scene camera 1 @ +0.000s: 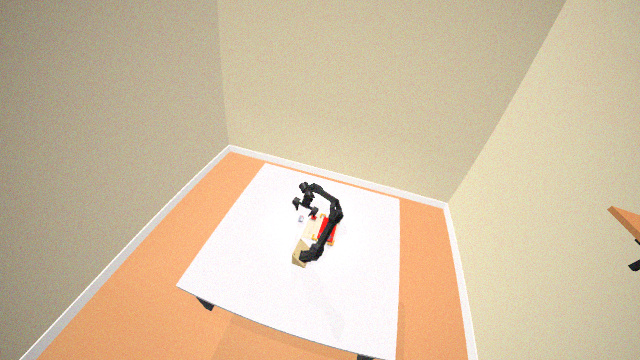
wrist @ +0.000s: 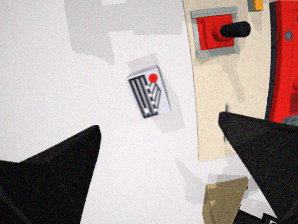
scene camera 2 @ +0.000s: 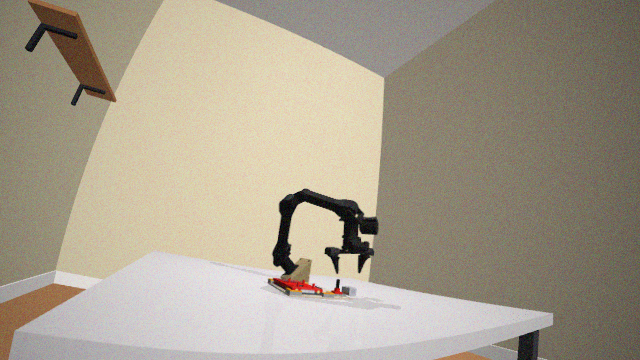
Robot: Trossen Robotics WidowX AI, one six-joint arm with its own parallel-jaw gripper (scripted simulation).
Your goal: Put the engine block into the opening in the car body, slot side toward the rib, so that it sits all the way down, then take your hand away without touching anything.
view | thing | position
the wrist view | my gripper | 161,124
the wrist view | engine block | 148,90
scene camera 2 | my gripper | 348,273
